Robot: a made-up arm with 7 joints.
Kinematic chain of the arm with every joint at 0, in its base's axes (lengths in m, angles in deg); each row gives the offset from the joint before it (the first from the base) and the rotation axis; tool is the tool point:
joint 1: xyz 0 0 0.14 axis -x
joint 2: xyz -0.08 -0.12 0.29 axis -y
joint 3: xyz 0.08 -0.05 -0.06 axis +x
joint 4: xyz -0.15 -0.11 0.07 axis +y
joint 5: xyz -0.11 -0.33 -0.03 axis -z
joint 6: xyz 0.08 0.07 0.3 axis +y
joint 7: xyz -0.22 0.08 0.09 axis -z
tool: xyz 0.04 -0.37 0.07
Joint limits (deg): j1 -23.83..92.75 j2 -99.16..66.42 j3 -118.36..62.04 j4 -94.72..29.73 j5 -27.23..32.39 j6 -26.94..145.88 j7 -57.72..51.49
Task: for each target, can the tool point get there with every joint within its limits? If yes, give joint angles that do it. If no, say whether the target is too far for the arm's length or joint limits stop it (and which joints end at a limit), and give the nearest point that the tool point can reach.
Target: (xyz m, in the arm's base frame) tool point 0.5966 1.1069 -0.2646
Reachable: no: joint limits stop it (at a limit: joint 1, joint 5, joint 7) | nearest point 0.5122 1.0057 -0.1998 | short by 0.147 m
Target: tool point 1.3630 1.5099 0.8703
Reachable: no: too far | nearest point 0.6814 0.9380 0.6121 | short by 0.926 m
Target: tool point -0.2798 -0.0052 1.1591
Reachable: yes | joints 58.50 -74.36 20.11 -79.65 17.30 120.20 -21.79
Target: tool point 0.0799 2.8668 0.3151
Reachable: no: too far | nearest point -0.0154 1.3354 0.3062 | short by 1.534 m
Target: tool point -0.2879 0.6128 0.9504
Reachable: yes | joints 19.44 -14.46 -91.25 -5.42 -4.85 -2.26 10.08
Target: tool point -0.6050 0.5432 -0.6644
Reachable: no: joint limits stop it (at a limit: joint 1, joint 3, joint 5, joint 7) | nearest point -0.5809 0.5319 -0.6206 | short by 0.051 m
